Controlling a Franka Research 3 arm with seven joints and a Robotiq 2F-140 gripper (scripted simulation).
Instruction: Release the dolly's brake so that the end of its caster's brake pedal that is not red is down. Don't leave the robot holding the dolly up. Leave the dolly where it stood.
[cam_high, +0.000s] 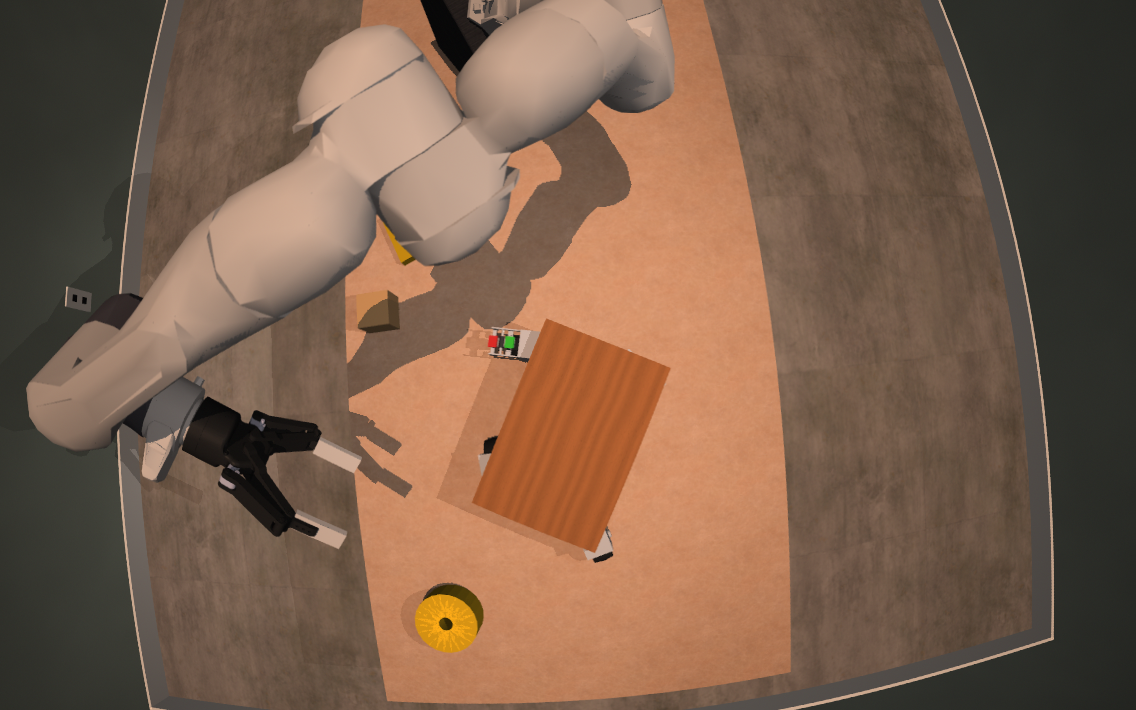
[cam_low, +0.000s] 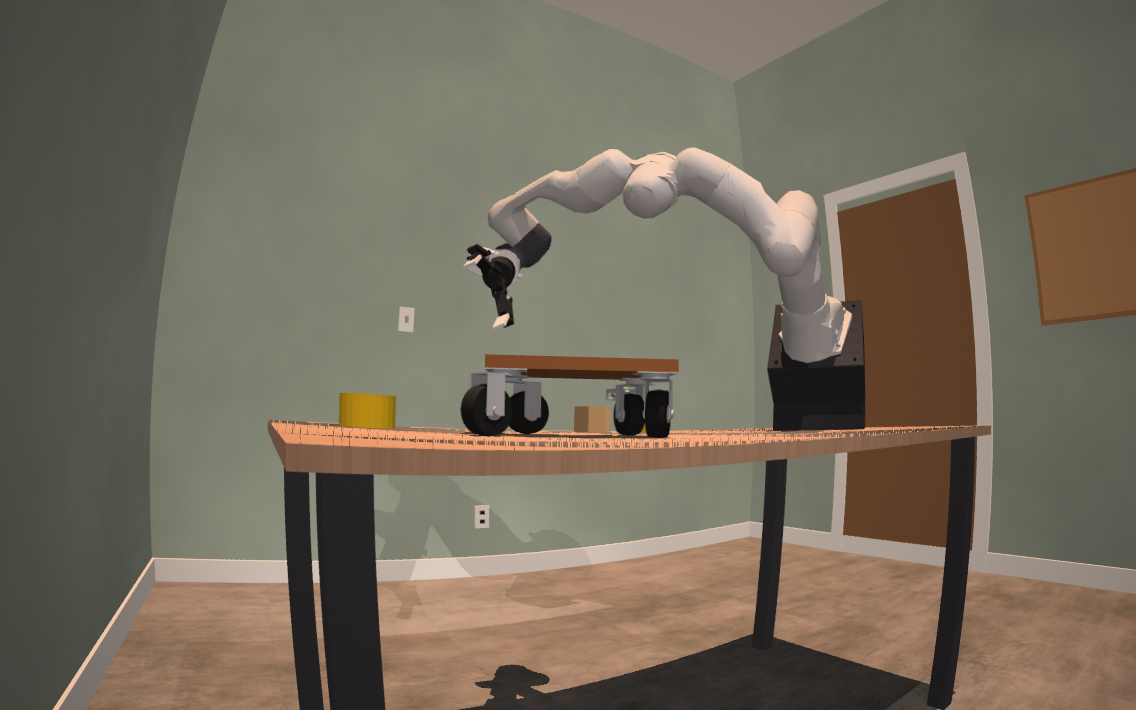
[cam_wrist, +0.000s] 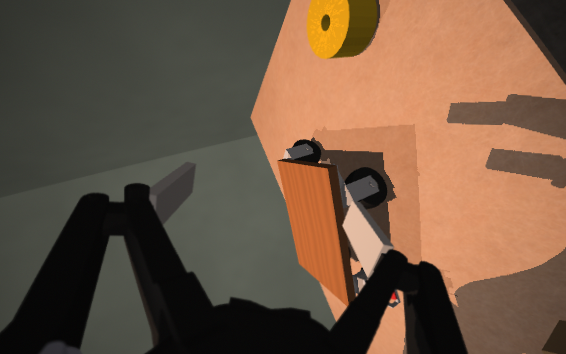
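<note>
The brake pedal is 22 cm behind my hand, 18 cm to the left of it and 21 cm below it. Also, from my hand: brown cube (29 cm behind, 5 cm to the right, 26 cm below); yellow spool (25 cm ahead, 7 cm to the left, 26 cm below).
</note>
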